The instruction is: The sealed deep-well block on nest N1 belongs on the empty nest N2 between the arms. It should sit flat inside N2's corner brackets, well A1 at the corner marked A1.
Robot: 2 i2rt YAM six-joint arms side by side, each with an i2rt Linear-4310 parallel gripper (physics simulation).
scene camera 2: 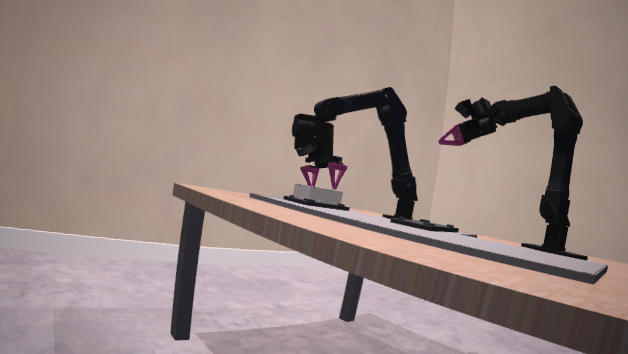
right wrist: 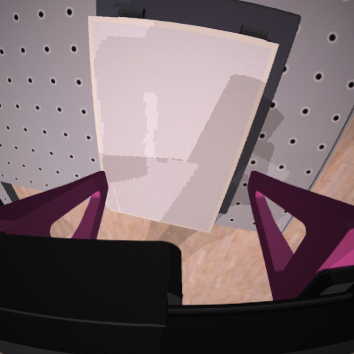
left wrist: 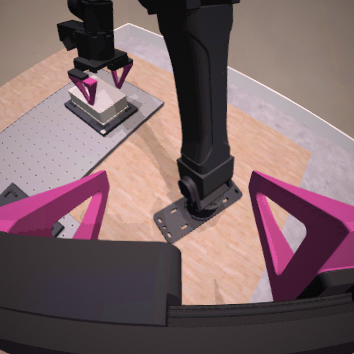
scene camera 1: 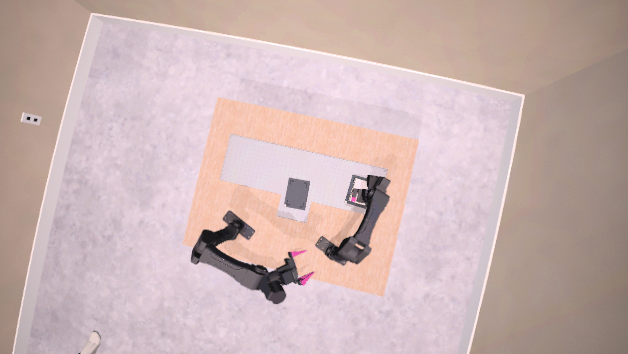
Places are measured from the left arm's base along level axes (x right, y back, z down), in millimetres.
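Pixels of known places: left gripper, between the fingertips: (scene camera 2: pixel 439 141) (left wrist: pixel 178 178) (scene camera 1: pixel 310 261); right gripper, between the fingertips: (right wrist: pixel 177 178) (left wrist: pixel 105 95) (scene camera 1: pixel 361 196); left arm's base, origin of its link: (scene camera 2: pixel 552 252) (scene camera 1: pixel 239 224); right arm's base, origin of its link: (left wrist: pixel 199 205) (scene camera 1: pixel 332 250).
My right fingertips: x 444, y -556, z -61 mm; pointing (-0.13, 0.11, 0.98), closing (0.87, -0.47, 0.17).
For each thing: its top centre in the pictures, then the offset to it from my right fingertips. Level surfaces: height alone.
- sealed pale deep-well block, centre of its top: (right wrist: pixel 163 151) (left wrist: pixel 95 92) (scene camera 2: pixel 319 187) (scene camera 1: pixel 360 191) dx -17, dy -16, dz -5 mm
- dark nest N1, centre of its top: (right wrist: pixel 175 127) (left wrist: pixel 99 102) (scene camera 2: pixel 317 199) (scene camera 1: pixel 359 191) dx -17, dy -16, dz +31 mm
- Dark nest N2, centre of its top: (left wrist: pixel 11 225) (scene camera 2: pixel 427 221) (scene camera 1: pixel 296 194) dx -284, dy +205, dz +31 mm
- grey perforated plate, height of its surface: dz +49 mm
The sealed pale deep-well block (scene camera 1: pixel 360 184) (scene camera 2: pixel 317 193) (left wrist: pixel 100 102) (right wrist: pixel 165 100) sits on dark nest N1 (scene camera 1: pixel 349 191) (scene camera 2: pixel 341 206) (left wrist: pixel 89 121) (right wrist: pixel 200 11). Dark nest N2 (scene camera 1: pixel 297 194) (scene camera 2: pixel 425 225) is empty; part of it shows in the left wrist view. My right gripper (scene camera 2: pixel 324 187) (left wrist: pixel 105 95) (right wrist: pixel 177 178) is open, pointing down, with fingertips about level with the block's top. In the right wrist view the fingers stand to either side of its near end, the left finger overlapping its edge. My left gripper (scene camera 1: pixel 309 262) is open and raised, away from both nests. No A1 mark is readable.
The nests stand on a grey perforated plate (scene camera 1: pixel 255 157) (scene camera 2: pixel 550 260) (left wrist: pixel 40 140) on the wooden table (scene camera 1: pixel 320 127) (scene camera 2: pixel 250 225). The right arm's base plate (left wrist: pixel 172 225) lies between the left gripper's fingers in the left wrist view, well below them.
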